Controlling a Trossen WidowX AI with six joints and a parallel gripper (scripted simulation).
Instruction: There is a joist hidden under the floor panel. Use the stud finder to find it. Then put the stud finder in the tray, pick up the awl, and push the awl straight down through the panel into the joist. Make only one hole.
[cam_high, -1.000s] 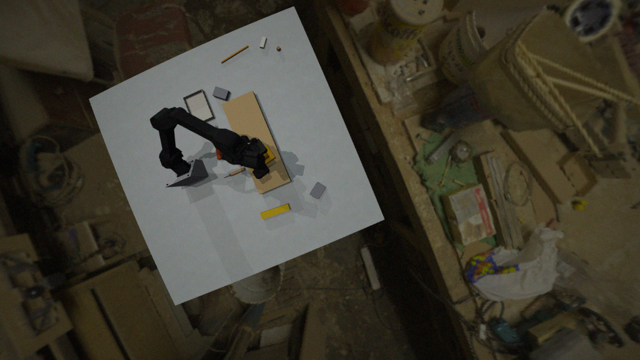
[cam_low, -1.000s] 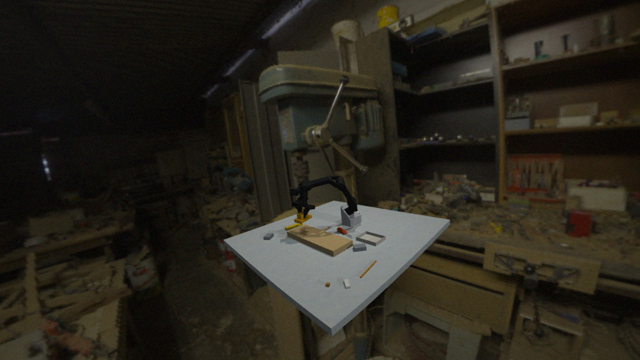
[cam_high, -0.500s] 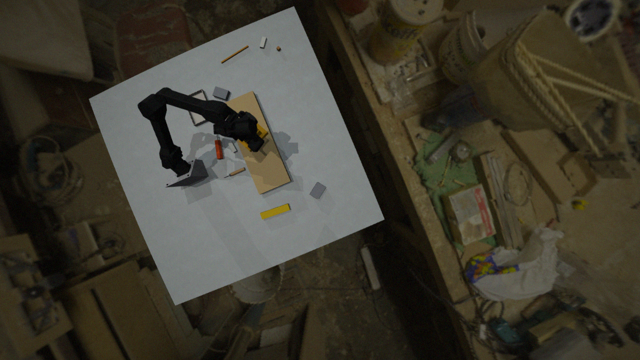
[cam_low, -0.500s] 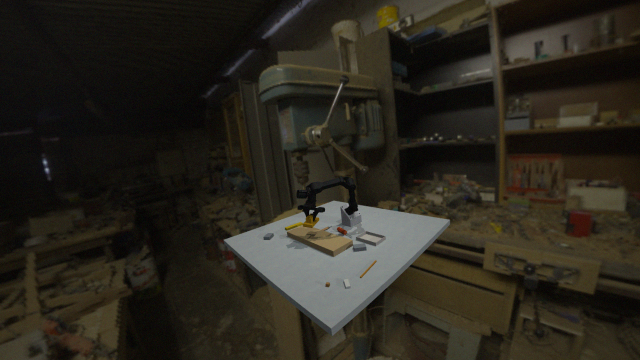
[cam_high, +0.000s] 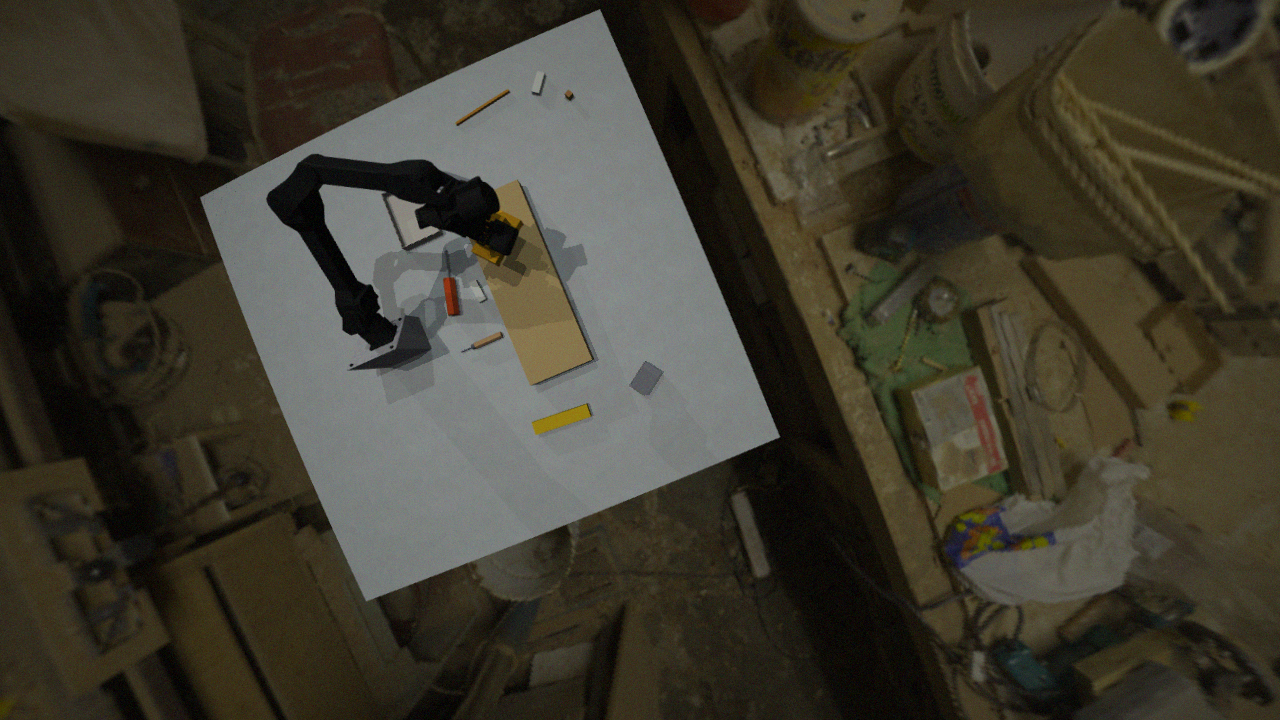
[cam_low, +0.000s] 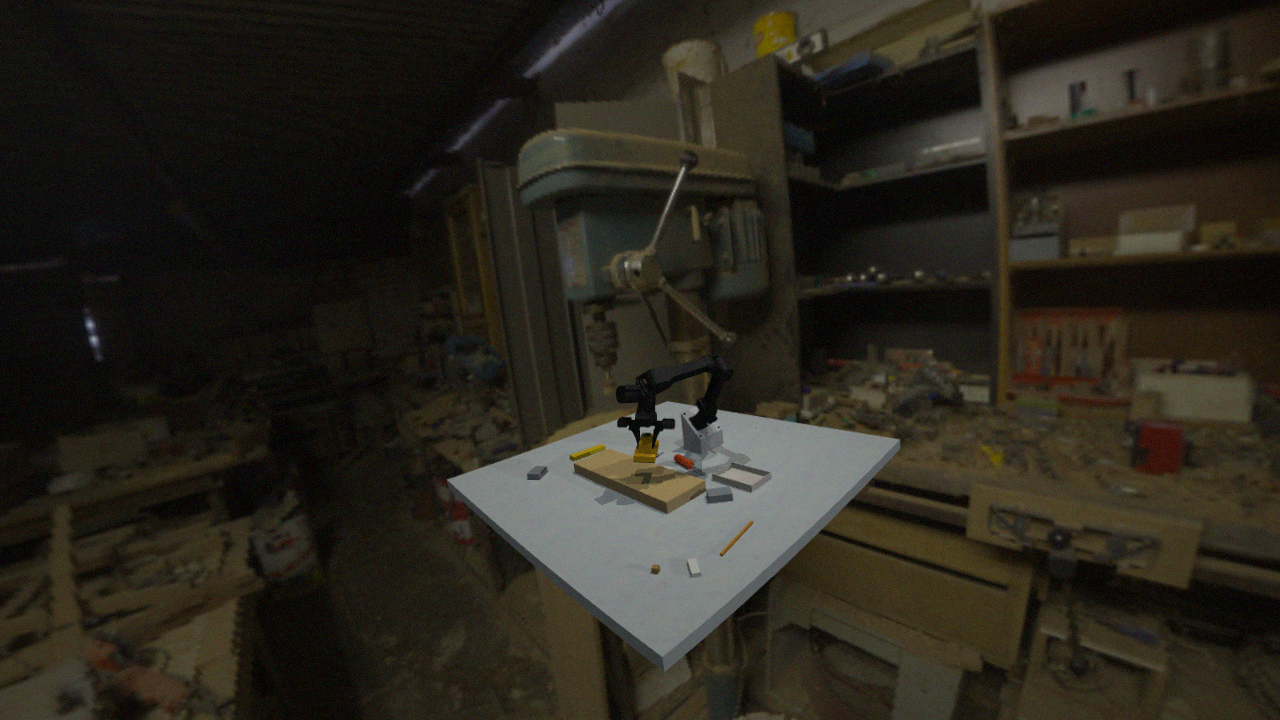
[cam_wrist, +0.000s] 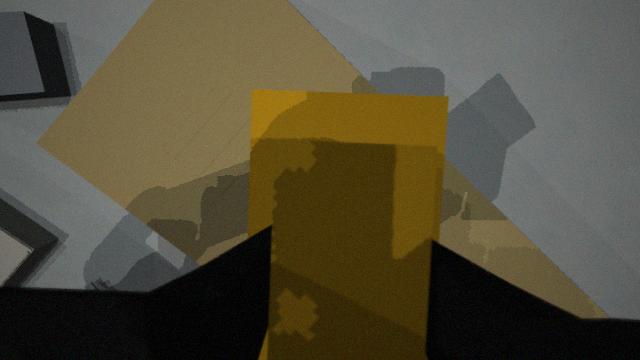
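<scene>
Now: the tray 24 cm behind my gripper tip, 20 cm to the left of it and 14 cm below it. The rest, counted from my gripper tip: pencil (41 cm to the left, 15 cm below, 6 cm ahead); awl (20 cm to the right, 20 cm behind, 15 cm below); stud finder (2 cm behind, 2 cm above, 1 cm to the right).
</scene>
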